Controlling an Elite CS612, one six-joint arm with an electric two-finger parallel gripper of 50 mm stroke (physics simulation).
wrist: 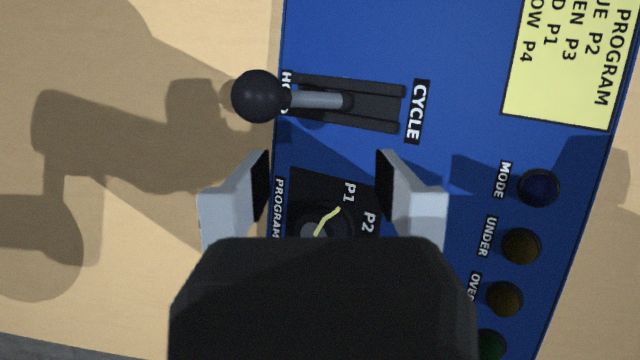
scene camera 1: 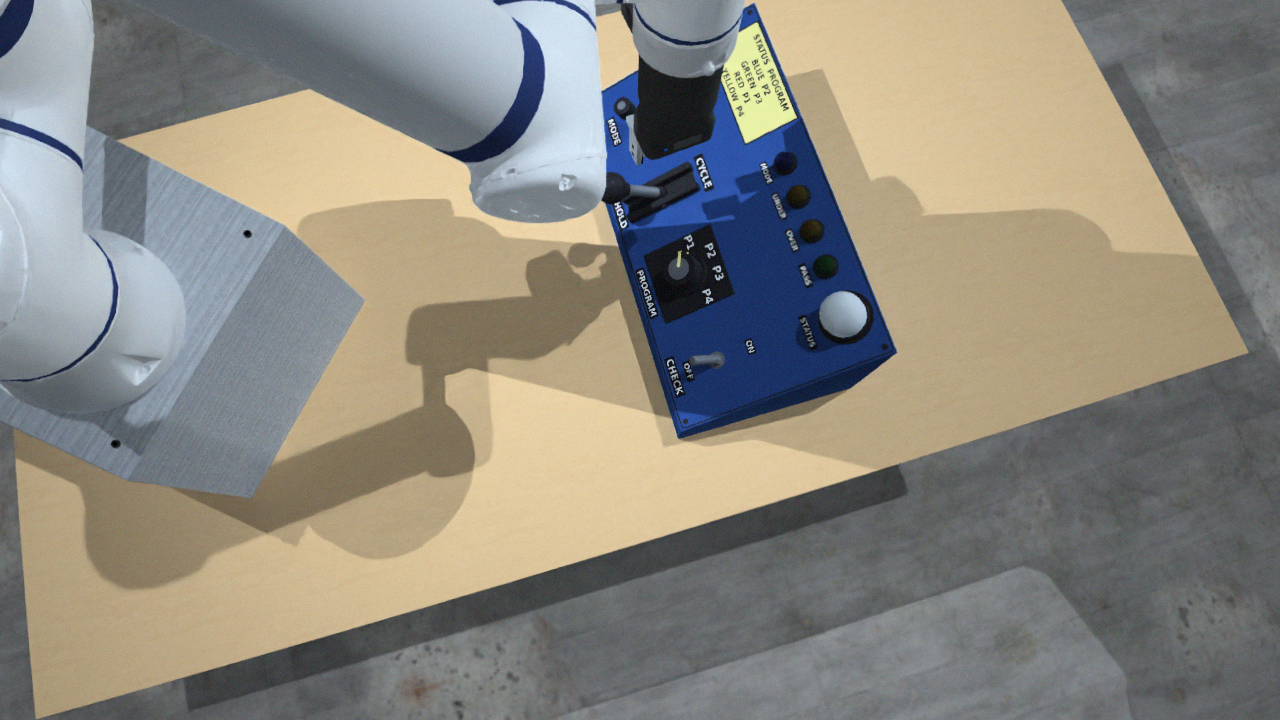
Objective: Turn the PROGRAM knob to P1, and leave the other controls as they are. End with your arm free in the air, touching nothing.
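Seen in the pictures: gripper, fingertip midpoint: [wrist: 322, 171] [scene camera 1: 659, 148]; arm's base, origin of the base link: [scene camera 1: 87, 322].
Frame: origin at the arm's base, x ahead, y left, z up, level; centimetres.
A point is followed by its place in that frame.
The PROGRAM knob [scene camera 1: 680, 269] {y -0.1, x 63.4, z -14.8 cm} [wrist: 313, 230] {y 0.7, x 63.1, z -14.9 cm} is round and dark with a grey top, on a black plate of the blue control box [scene camera 1: 760, 241] {y 1.1, x 73.8, z -13.3 cm} [wrist: 350, 35] {y 17.7, x 62.7, z -18.0 cm}. Its yellow pointer line points at the P1 label. In the wrist view, the gripper's dark body hides the knob's lower part. My gripper [scene camera 1: 660, 150] {y 9.7, x 62.3, z -2.1 cm} [wrist: 322, 171] {y 9.7, x 62.3, z -2.1 cm} is open and empty. It hangs above the box, near the CYCLE lever's slot in the scene view. No contact with a control shows. In the scene view, its body partly hides the fingers.
The CYCLE lever [scene camera 1: 640, 190] {y 11.5, x 60.5, z -14.6 cm} [wrist: 257, 96] {y 11.7, x 57.1, z -10.7 cm} leans to HOLD. The CHECK toggle [scene camera 1: 707, 360] {y -12.1, x 64.4, z -15.4 cm} leans to OFF. The MODE knob [scene camera 1: 623, 106] {y 23.6, x 60.5, z -13.6 cm} is beside the gripper. Small dark lamps, a white STATUS dome [scene camera 1: 844, 315] {y -12.2, x 78.9, z -6.0 cm} and a yellow label [scene camera 1: 760, 89] {y 20.6, x 77.9, z -10.2 cm} [wrist: 565, 65] {y 18.5, x 77.5, z -10.6 cm} are on the box.
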